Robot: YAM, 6 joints.
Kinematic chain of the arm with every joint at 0, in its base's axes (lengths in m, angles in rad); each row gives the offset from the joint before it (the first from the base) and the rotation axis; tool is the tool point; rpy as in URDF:
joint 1: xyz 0 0 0.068 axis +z
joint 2: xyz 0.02 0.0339 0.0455 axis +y
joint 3: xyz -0.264 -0.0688 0 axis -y
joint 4: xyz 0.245 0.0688 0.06 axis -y
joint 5: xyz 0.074 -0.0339 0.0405 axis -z
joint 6: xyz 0.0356 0 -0.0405 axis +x
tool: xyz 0 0 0 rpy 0 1.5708 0
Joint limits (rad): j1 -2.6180..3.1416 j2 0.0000..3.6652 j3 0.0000..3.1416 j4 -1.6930..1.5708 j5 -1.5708..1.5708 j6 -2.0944..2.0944
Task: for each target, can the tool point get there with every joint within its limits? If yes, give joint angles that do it. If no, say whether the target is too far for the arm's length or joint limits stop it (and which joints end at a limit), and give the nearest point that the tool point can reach.
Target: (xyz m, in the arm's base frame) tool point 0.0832 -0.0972 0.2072
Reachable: yes | joints -1.0950 0.6037 0.3910 -0.5231 -0.9732 -1.6018
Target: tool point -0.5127 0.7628 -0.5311
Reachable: no: too far | nearest point -0.2990 0.4449 -0.2383 | short by 0.482 m
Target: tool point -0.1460 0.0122 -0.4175
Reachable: no: joint limits stop it (at a limit: joint 2) | nearest point -0.1584 0.0132 -0.3690 | short by 0.050 m
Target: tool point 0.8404 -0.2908 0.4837
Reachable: no: too far | nearest point 0.5630 -0.1948 0.3587 | short by 0.319 m
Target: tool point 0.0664 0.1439 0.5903
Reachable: yes | joints -2.0885 0.5569 1.5447 0.9524 0.3901 0.5807
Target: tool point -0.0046 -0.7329 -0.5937
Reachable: no: too far | nearest point -0.0030 -0.4817 -0.2953 | short by 0.390 m
